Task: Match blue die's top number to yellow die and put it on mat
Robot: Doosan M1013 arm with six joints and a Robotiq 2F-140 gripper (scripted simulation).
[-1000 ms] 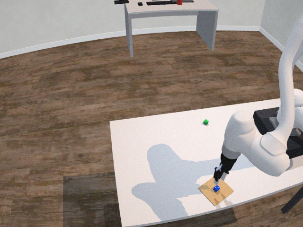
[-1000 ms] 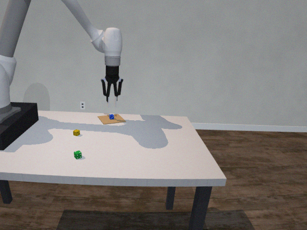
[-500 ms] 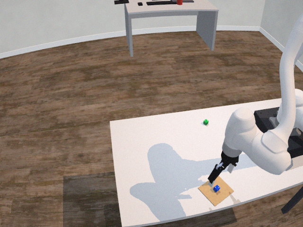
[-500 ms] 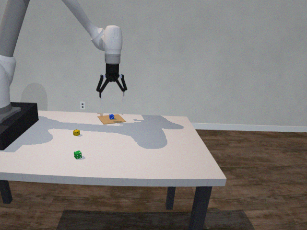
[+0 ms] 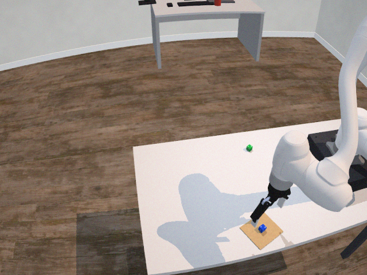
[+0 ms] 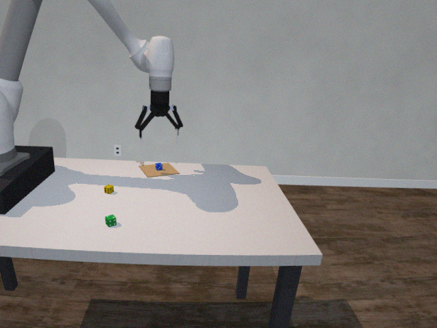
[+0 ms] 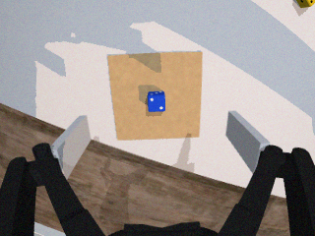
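Right now the blue die is 11 cm below my hand and 1 cm to the left of it. Also, from my hand: yellow die 26 cm to the right, 12 cm below, 12 cm behind; tan mat 13 cm below; green die 48 cm to the right, 12 cm below, 3 cm behind.
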